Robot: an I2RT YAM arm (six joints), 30 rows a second.
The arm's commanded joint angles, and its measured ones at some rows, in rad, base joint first. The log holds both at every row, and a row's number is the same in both.
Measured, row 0: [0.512, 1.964, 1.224, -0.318, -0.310, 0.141]
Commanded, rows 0 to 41: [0.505, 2.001, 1.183, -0.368, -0.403, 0.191]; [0.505, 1.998, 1.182, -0.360, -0.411, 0.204]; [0.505, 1.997, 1.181, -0.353, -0.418, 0.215]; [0.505, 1.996, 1.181, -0.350, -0.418, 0.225]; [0.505, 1.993, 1.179, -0.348, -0.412, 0.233]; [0.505, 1.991, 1.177, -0.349, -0.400, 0.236]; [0.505, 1.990, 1.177, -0.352, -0.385, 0.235]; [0.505, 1.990, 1.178, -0.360, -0.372, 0.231]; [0.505, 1.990, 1.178, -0.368, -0.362, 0.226]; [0.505, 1.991, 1.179, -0.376, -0.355, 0.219]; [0.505, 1.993, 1.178, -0.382, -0.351, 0.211]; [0.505, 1.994, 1.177, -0.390, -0.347, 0.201]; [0.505, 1.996, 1.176, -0.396, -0.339, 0.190]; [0.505, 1.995, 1.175, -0.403, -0.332, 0.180]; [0.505, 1.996, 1.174, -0.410, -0.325, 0.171]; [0.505, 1.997, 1.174, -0.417, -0.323, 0.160]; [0.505, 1.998, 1.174, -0.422, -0.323, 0.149]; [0.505, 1.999, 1.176, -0.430, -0.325, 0.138]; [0.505, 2.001, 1.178, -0.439, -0.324, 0.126]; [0.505, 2.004, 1.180, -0.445, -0.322, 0.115]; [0.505, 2.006, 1.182, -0.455, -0.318, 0.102]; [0.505, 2.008, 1.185, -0.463, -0.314, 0.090]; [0.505, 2.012, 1.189, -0.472, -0.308, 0.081]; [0.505, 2.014, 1.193, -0.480, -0.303, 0.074]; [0.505, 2.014, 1.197, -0.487, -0.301, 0.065]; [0.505, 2.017, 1.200, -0.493, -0.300, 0.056]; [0.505, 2.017, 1.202, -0.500, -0.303, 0.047]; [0.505, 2.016, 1.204, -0.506, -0.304, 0.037]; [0.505, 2.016, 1.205, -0.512, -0.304, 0.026]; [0.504, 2.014, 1.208, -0.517, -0.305, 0.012]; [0.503, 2.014, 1.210, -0.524, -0.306, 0.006]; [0.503, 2.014, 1.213, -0.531, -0.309, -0.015]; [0.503, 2.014, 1.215, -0.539, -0.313, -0.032]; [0.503, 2.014, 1.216, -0.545, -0.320, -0.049]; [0.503, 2.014, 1.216, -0.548, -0.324, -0.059]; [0.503, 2.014, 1.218, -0.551, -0.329, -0.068]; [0.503, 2.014, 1.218, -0.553, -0.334, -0.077]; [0.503, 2.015, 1.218, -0.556, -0.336, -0.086]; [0.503, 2.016, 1.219, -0.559, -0.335, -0.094]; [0.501, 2.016, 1.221, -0.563, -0.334, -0.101]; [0.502, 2.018, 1.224, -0.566, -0.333, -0.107]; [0.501, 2.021, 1.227, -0.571, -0.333, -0.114]
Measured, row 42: [0.492, 1.964, 1.246, -0.421, -0.329, -0.049]
